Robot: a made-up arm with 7 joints. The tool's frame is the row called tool. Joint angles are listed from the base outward.
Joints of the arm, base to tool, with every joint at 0 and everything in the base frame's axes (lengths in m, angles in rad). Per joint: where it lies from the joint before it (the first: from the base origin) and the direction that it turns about. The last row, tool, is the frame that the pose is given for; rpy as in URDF.
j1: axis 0 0.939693 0.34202 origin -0.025 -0.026 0.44
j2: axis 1 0 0 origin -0.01 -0.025 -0.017
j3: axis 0 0 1 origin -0.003 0.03 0.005
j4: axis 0 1 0 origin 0.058 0.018 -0.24
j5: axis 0 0 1 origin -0.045 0.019 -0.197
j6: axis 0 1 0 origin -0.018 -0.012 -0.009
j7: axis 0 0 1 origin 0.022 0.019 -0.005
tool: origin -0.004 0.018 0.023 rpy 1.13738 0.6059 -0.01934
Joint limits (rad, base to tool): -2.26..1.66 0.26..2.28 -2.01..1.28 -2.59..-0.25 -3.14..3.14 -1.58..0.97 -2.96..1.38
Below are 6 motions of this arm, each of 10 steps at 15 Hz.
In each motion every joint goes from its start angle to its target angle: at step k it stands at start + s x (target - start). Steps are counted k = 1, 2, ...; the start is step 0. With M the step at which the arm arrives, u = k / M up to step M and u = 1 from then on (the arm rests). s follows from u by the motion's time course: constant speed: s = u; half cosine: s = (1 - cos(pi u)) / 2; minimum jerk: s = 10 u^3 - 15 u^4 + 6 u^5.
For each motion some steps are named. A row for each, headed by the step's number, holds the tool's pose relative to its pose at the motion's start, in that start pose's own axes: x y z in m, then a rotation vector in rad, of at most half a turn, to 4 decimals.
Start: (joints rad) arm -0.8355 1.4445 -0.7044 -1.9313 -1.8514 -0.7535 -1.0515
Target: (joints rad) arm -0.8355 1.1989 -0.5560 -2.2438 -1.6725 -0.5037 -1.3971
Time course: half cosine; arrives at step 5
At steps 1, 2, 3, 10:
1: -0.0037 -0.0050 -0.0023 -0.0006 -0.0135 -0.0805
2: -0.0143 -0.0168 -0.0082 -0.0118 -0.0526 -0.2876
3: -0.0289 -0.0291 -0.0150 -0.0450 -0.1075 -0.5349
10: -0.0467 -0.0393 -0.0223 -0.1076 -0.1755 -0.7977

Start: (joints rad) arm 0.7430 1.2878 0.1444 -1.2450 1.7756 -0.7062 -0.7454
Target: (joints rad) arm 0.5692 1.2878 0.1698 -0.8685 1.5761 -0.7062 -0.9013
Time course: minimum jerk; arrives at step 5
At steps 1, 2, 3, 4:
1: 0.0008 0.0003 -0.0028 0.0236 -0.0133 -0.0012
2: 0.0041 0.0025 -0.0150 0.1293 -0.0699 -0.0114
3: 0.0073 0.0076 -0.0307 0.2764 -0.1411 -0.0393
4: 0.0086 0.0124 -0.0406 0.3788 -0.1860 -0.0690

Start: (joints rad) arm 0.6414 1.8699 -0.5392 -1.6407 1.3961 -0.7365 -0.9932
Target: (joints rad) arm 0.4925 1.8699 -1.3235 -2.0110 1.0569 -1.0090 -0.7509
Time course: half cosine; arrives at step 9
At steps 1, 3, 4, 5, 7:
1: -0.0011 -0.0006 0.0050 -0.0193 -0.0045 0.0085
3: -0.0098 -0.0018 0.0415 -0.1645 -0.0258 0.0732
4: -0.0167 0.0009 0.0685 -0.2763 -0.0278 0.1234
5: -0.0242 0.0073 0.0966 -0.3976 -0.0168 0.1778
7: -0.0365 0.0257 0.1421 -0.6065 0.0343 0.2714

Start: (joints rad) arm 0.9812 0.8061 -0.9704 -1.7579 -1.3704 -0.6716 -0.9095
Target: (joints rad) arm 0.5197 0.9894 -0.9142 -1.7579 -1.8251 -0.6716 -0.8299
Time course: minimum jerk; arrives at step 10
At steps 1, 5, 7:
1: -0.0012 -0.0003 0.0004 0.0006 -0.0076 -0.0006
5: -0.0754 -0.0132 0.0132 0.0168 -0.4434 -0.0500
7: -0.1277 -0.0179 0.0126 0.0063 -0.7401 -0.0980

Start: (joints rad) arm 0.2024 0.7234 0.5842 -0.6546 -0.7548 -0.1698 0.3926
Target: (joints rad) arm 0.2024 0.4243 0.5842 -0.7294 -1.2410 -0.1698 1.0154
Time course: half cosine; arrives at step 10
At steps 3, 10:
3: -0.0037 -0.0133 0.0215 -0.0834 0.0255 0.0036
10: -0.0167 -0.0517 0.1112 -0.3947 0.1407 -0.0013

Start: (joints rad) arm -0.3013 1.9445 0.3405 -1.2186 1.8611 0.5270 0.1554
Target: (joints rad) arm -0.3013 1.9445 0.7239 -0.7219 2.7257 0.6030 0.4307
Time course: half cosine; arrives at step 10
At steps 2, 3, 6, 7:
2: -0.0002 0.0116 -0.0018 -0.0926 0.0655 0.0712
3: -0.0012 0.0246 -0.0039 -0.2054 0.1363 0.1524
6: -0.0131 0.0727 -0.0127 -0.7200 0.3638 0.4586
7: -0.0188 0.0860 -0.0156 -0.8972 0.4135 0.5428

